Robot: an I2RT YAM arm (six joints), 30 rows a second.
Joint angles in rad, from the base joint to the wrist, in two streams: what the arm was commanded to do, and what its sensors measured. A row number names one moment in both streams.
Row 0, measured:
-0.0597, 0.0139, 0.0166, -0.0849, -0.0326, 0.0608
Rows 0 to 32, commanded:
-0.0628, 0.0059, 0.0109, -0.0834, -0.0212, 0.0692
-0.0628, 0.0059, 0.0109, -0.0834, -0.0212, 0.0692
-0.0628, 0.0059, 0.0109, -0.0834, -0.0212, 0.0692
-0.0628, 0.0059, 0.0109, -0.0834, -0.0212, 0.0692
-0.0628, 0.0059, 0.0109, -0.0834, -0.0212, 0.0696
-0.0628, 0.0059, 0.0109, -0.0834, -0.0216, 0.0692
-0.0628, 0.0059, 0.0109, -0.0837, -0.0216, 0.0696
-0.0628, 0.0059, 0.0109, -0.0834, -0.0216, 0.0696
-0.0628, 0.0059, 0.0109, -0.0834, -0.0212, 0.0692
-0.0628, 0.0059, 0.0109, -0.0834, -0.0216, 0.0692
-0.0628, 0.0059, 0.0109, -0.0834, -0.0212, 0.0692
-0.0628, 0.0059, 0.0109, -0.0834, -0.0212, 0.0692
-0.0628, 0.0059, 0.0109, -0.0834, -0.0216, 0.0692
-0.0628, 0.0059, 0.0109, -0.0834, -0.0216, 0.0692
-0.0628, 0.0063, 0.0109, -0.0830, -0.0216, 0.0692
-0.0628, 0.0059, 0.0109, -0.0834, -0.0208, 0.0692
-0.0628, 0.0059, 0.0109, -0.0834, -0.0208, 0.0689
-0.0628, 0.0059, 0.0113, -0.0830, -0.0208, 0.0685
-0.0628, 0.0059, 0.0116, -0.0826, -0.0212, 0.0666
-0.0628, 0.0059, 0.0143, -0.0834, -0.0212, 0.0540
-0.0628, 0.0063, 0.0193, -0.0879, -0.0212, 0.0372
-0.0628, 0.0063, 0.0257, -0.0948, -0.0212, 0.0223
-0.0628, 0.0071, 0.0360, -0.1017, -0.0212, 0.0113
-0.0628, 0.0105, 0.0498, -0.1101, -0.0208, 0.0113
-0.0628, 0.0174, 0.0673, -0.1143, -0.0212, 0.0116
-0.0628, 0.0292, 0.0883, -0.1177, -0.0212, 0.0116
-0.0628, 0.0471, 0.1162, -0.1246, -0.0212, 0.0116
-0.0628, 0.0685, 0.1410, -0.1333, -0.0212, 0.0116
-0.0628, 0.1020, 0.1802, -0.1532, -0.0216, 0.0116
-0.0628, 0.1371, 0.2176, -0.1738, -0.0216, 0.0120
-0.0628, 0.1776, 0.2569, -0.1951, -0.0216, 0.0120
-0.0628, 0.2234, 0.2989, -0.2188, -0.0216, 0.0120
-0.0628, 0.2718, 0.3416, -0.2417, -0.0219, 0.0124
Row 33, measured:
-0.0597, 0.1738, 0.2272, -0.2153, -0.0326, 0.0254
